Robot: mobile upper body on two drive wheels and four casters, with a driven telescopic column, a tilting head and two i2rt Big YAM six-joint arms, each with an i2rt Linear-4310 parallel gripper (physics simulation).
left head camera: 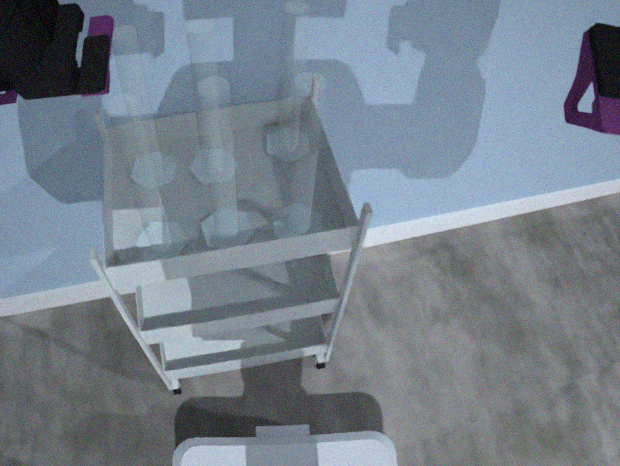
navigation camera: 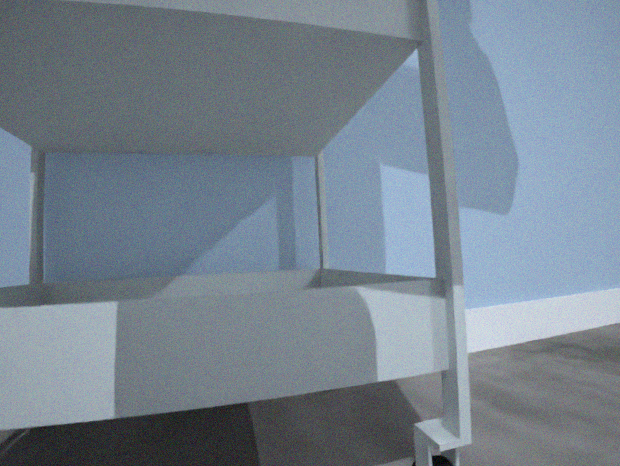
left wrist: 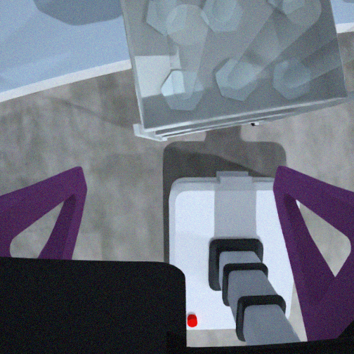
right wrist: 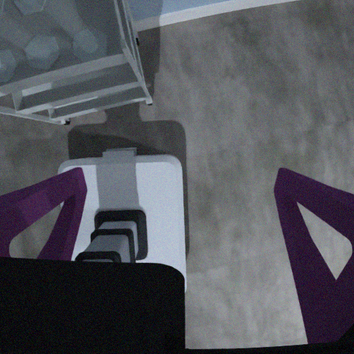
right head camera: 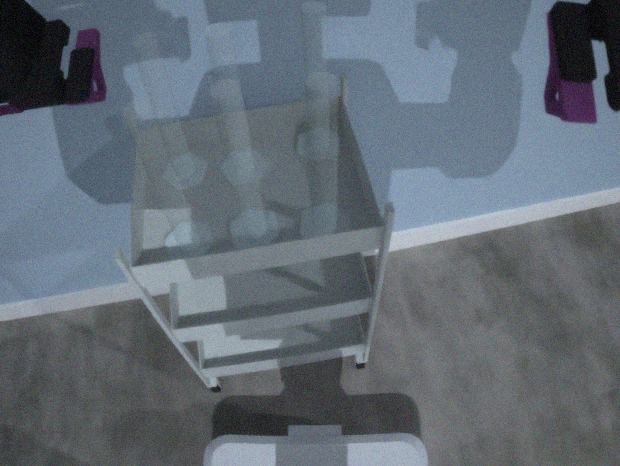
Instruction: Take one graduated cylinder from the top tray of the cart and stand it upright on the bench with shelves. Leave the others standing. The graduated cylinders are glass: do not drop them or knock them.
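Frame: origin at the left arm's base, x ahead, y left, z up, level; metres.
Where they show: left gripper, fingertip midpoint: (left head camera: 60, 91) (right head camera: 62, 100); right gripper, fingertip midpoint: (left head camera: 615, 120) (right head camera: 606, 108).
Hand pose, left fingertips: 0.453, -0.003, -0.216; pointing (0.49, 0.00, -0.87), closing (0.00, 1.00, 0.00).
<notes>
Things, the pixels of their top centre, and the offset from my left fingertips, as dx, dy, dz. "pt": a spot on its surface instead. Level surfaces: height alone.
- top tray at a spot on its surface: (left head camera: 260, 253) (right head camera: 285, 253) pt +0.091, -0.187, -0.442
- front middle cylinder at its top centre: (left head camera: 213, 86) (right head camera: 225, 88) +0.161, -0.127, -0.142
- front left cylinder at a spot on its surface: (left head camera: 160, 238) pt +0.117, -0.017, -0.430
- grey floor at its surface level: dz -1.139
Several clear glass graduated cylinders with hexagonal bases stand upright in two rows in the top tray (left head camera: 260, 253) (right head camera: 300, 248) (left wrist: 225, 116) of the cart. The front middle cylinder (left head camera: 224, 200) (right head camera: 254, 220) (left wrist: 237, 80) (right wrist: 42, 52) and the front left cylinder (left head camera: 160, 238) (left wrist: 182, 90) stand near the tray's front wall. My left gripper (left wrist: 179, 176) (left head camera: 50, 95) is open and empty, at the upper left of the head views, left of the cylinders. My right gripper (right wrist: 180, 178) is open and empty, far right of the cart. The bench with shelves does not show.
The cart has lower trays (left head camera: 240, 313) and upright posts (navigation camera: 443, 175). A pale blue wall (left head camera: 526, 150) (navigation camera: 561, 150) with a white skirting stands behind it. My white base (left head camera: 350, 448) (left wrist: 195, 215) (right wrist: 160, 200) is in front of the cart, on the grey floor (left head camera: 476, 325).
</notes>
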